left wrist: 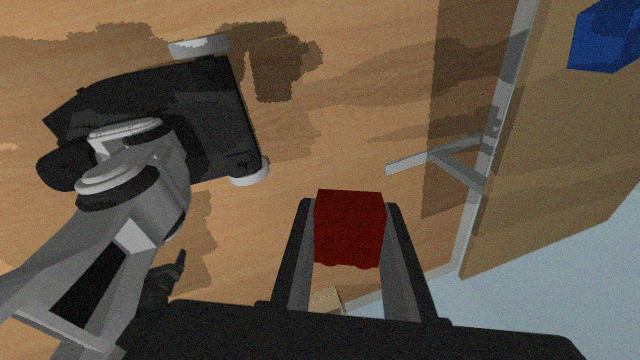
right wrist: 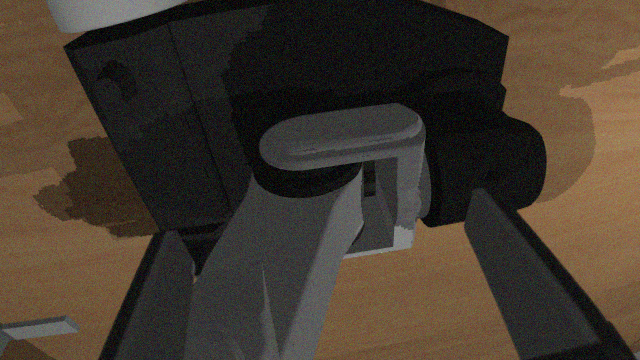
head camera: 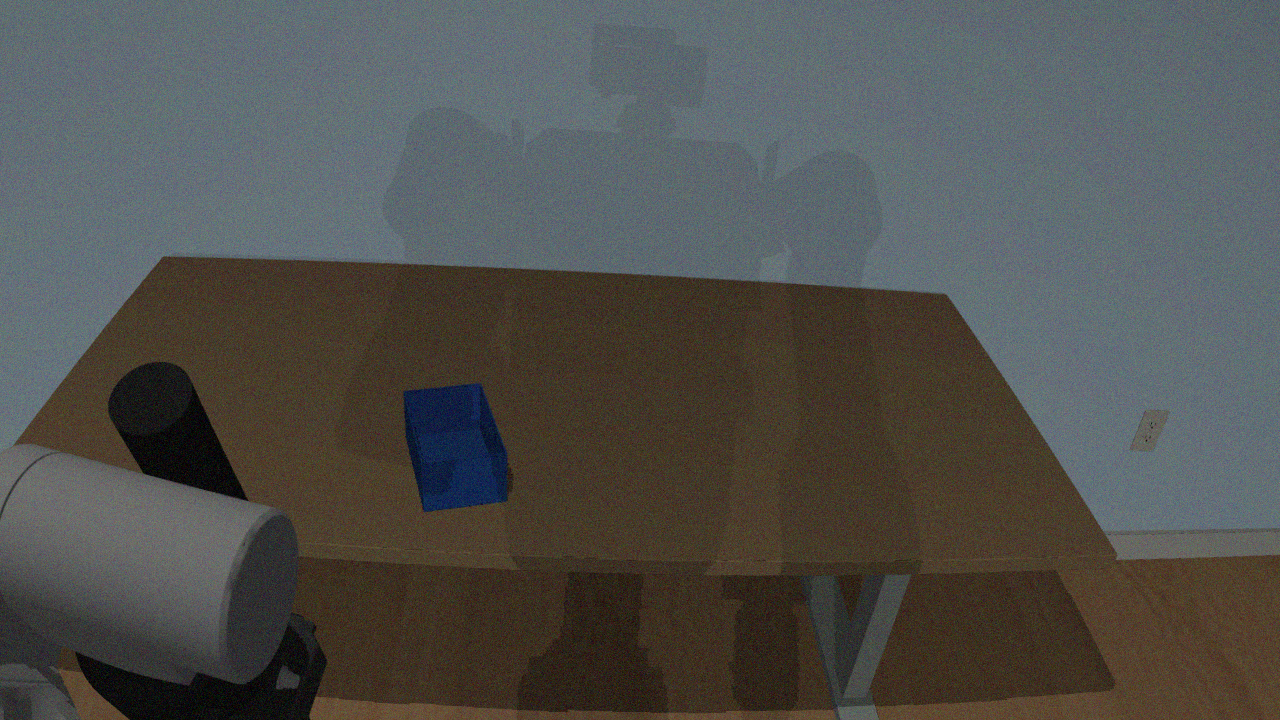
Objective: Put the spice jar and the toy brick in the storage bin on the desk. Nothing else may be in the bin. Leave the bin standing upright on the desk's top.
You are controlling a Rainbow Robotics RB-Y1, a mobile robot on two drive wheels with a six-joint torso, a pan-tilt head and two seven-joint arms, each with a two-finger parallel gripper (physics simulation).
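Frame: origin at the robot's base, x left, y back, z up, level; centimetres.
Seen in the pictures: left gripper, between the fingertips: (left wrist: pixel 347 213); right gripper, between the fingertips: (left wrist: pixel 164 256) (right wrist: pixel 327 229); robot's base, origin of its link: (left wrist: pixel 230 112).
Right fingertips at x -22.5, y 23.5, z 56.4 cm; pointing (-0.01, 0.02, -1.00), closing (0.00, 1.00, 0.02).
Observation:
Pixels of each thing's top centre, then the offset from my right fingertips to it. Level surfaces: height alone.
- blue storage bin, centre of its top: (head camera: pixel 452 420) dx +42.2, dy -110.3, dz +23.2 cm
- desk, height of its surface: dz +15.7 cm
- dark red toy brick, centre of its top: (left wrist: pixel 361 257) dx +40.8, dy -43.9, dz +46.9 cm
The blue storage bin (head camera: pixel 462 454) (left wrist: pixel 592 50) stands upright on the desk (head camera: pixel 626 402) (left wrist: pixel 560 165), left of the middle in the head view and at the top right in the left wrist view. A darker patch shows inside it; I cannot tell whether it is a jar or a shadow. My left gripper (left wrist: pixel 347 213) is shut on the dark red toy brick (left wrist: pixel 349 232), held off the desk's near side, apart from the bin. My right gripper (right wrist: pixel 327 229) is open, with no object between its fingers. I cannot make out the spice jar in any view.
A small brown patch touches the bin's right side in the head view; what it is is unclear. My left arm (head camera: pixel 134 555) fills the lower left there. A wall (head camera: pixel 1029 223) stands behind the desk. A desk leg (head camera: pixel 827 626) shows below the front edge. My wheeled base (left wrist: pixel 215 120) stands on the floor.

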